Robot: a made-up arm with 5 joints.
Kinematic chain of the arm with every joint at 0, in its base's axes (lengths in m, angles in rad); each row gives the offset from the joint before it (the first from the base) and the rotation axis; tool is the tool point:
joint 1: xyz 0 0 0.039 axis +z
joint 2: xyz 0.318 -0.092 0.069 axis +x
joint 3: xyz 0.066 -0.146 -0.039 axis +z
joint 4: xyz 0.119 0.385 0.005 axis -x
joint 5: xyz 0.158 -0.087 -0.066 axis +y
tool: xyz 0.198 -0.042 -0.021
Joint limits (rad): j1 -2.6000..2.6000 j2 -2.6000..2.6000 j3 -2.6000..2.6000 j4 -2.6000..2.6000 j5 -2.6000..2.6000
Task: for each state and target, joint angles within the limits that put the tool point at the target. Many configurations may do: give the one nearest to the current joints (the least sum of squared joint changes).
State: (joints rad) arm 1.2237 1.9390 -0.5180 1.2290 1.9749
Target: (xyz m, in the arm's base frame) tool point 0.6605 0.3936 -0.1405
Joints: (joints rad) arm 0.8239 1.7518 -0.7168 1.8780 1.2659
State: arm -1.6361 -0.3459 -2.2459 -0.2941 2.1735
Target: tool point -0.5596 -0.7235 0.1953
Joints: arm -1.4127 -0.6824 -2.1619 -0.5709 2.0955
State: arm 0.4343 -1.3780 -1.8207 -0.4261 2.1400
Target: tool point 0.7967 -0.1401 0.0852
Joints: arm 0.3418 -0.8487 -1.3132 -0.2141 2.3741
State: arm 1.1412 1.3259 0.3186 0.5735 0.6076
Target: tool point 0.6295 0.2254 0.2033
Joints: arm 0.3069 1.3304 0.4471 0.8713 0.9712
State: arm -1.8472 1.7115 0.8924 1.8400 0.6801
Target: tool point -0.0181 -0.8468 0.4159
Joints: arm -1.3482 1.5035 0.0782 2.4212 0.1121
